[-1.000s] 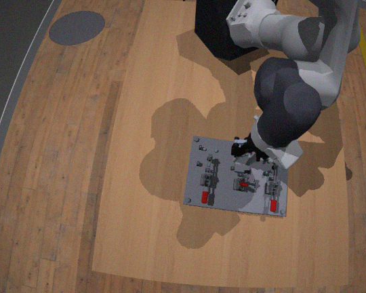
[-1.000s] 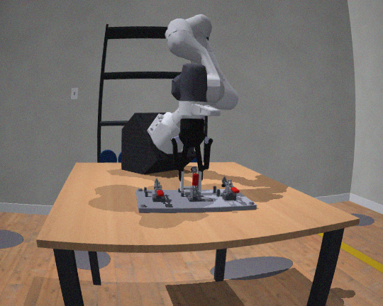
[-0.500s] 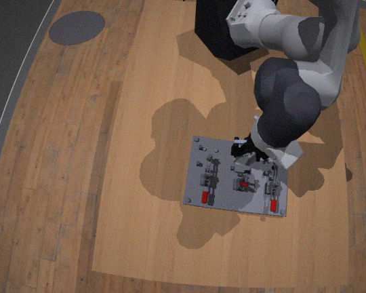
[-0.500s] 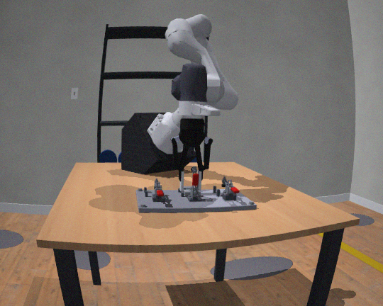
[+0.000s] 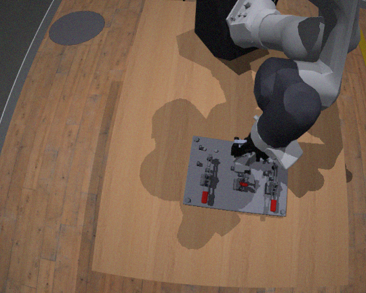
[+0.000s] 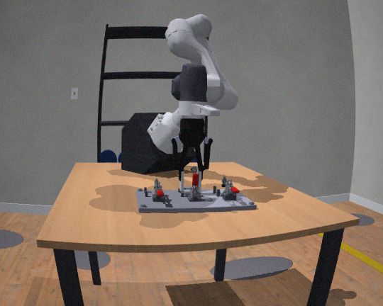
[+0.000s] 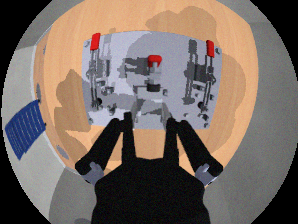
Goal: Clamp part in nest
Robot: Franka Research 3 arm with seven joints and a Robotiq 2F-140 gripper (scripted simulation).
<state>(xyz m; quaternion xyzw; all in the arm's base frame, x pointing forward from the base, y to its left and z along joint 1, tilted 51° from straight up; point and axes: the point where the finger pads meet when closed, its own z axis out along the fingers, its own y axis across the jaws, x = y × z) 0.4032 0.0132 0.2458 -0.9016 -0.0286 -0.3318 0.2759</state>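
The grey part lies 30 mm below my hand. Also, from my hand: grey fixture plate: 50 mm ahead, 10 mm to the left, 50 mm below.
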